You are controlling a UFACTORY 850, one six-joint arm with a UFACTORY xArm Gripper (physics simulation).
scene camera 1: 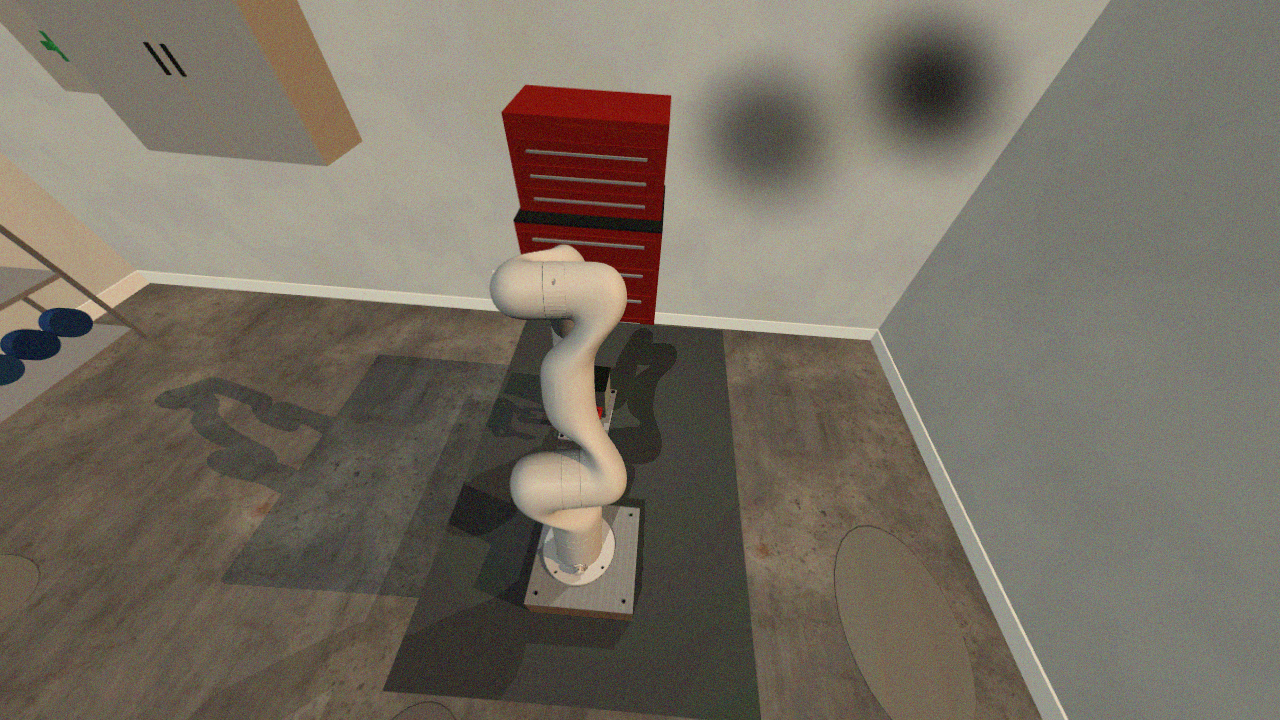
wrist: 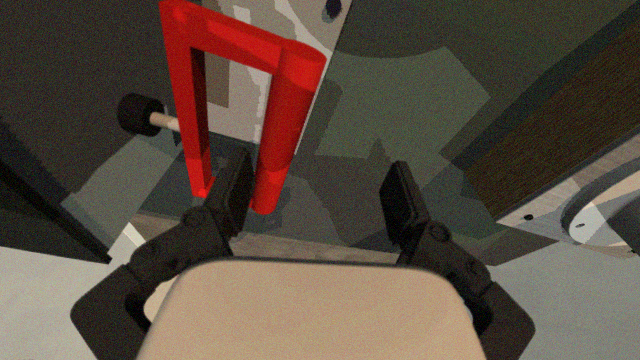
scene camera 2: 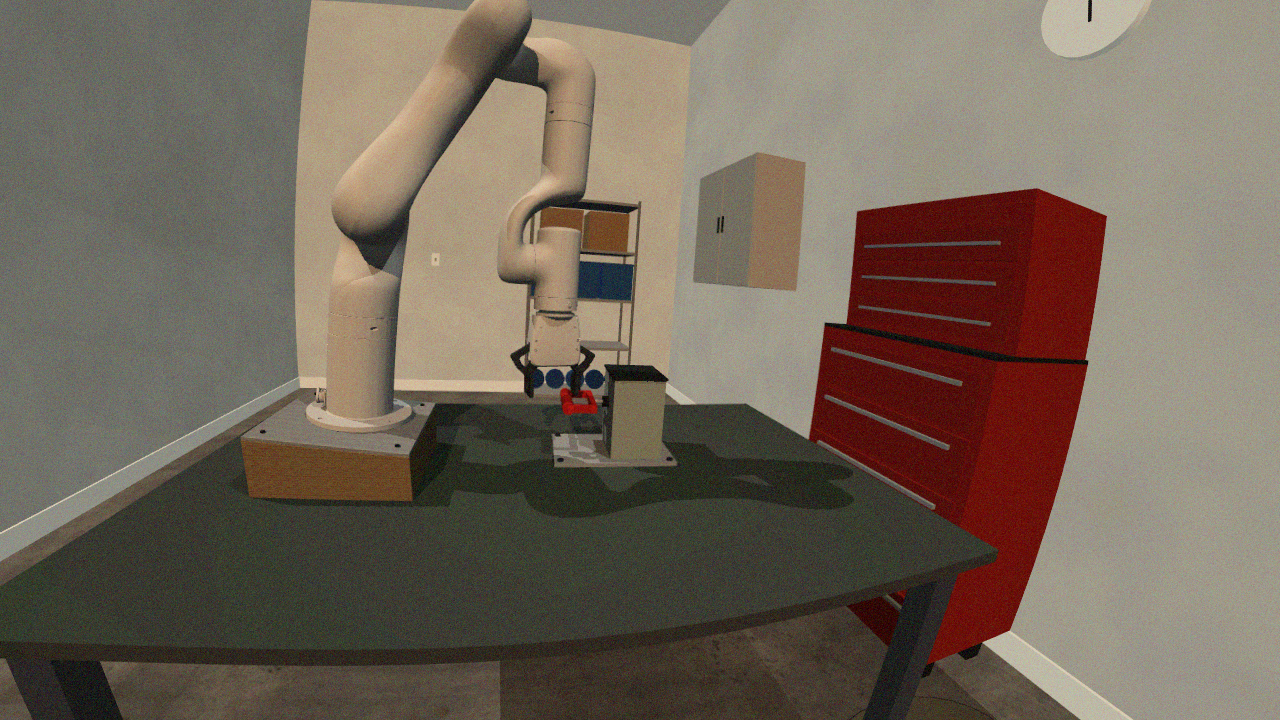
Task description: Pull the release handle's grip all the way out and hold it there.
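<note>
The release handle's red grip [scene camera 1: 600, 412] [scene camera 2: 580, 409] [wrist: 287, 115] is a rectangular loop with a thick round outer bar. A short pale rod [wrist: 164, 121] joins its inner bar to a black collar [wrist: 139, 114] on the beige, black-topped housing [scene camera 2: 637, 420]. My gripper [scene camera 2: 552, 391] [wrist: 320, 170] is open, with nothing held between its fingers. In the wrist view, the left finger overlaps the loop's opening near its lower end, between the two long bars; the right finger stands apart, to the right of the round bar. Contact with the grip cannot be told. In scene camera 1 the arm hides the gripper.
The housing stands on a pale base plate [scene camera 2: 568, 450] [wrist: 320, 15] bolted to the dark green table [scene camera 2: 501, 555]. The arm's base block [scene camera 1: 617, 582] [scene camera 2: 326, 470] stands near it. A red tool cabinet [scene camera 1: 586, 107] [scene camera 2: 948, 268] stands beyond the table.
</note>
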